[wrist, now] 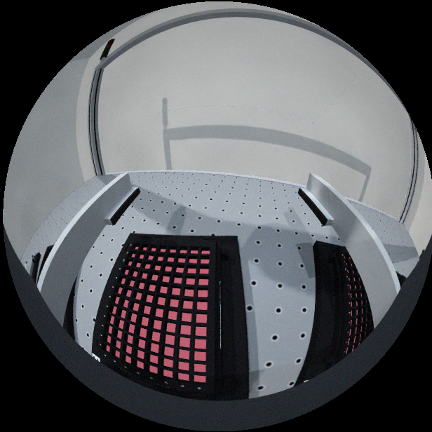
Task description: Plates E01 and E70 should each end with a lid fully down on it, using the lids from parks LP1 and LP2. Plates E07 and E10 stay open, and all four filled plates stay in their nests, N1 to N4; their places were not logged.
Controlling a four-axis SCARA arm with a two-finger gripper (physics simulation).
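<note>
A black plate with pink-filled wells sits without a lid in a black nest, left of centre in the lower part of the view. A second pink-filled plate sits in another black nest at the right, partly hidden by the right finger. My gripper is open and empty, its fingers spread wide above the perforated deck, with the first plate low in the view between them. No plate barcode is readable. The lids and parks LP1 and LP2 do not show.
The pale deck with small holes runs between the two nests. Dark parts of other items show at the far left, behind the left finger. A grey wall with a frame-shaped shadow stands behind the deck. A small dark signal light is at upper left.
</note>
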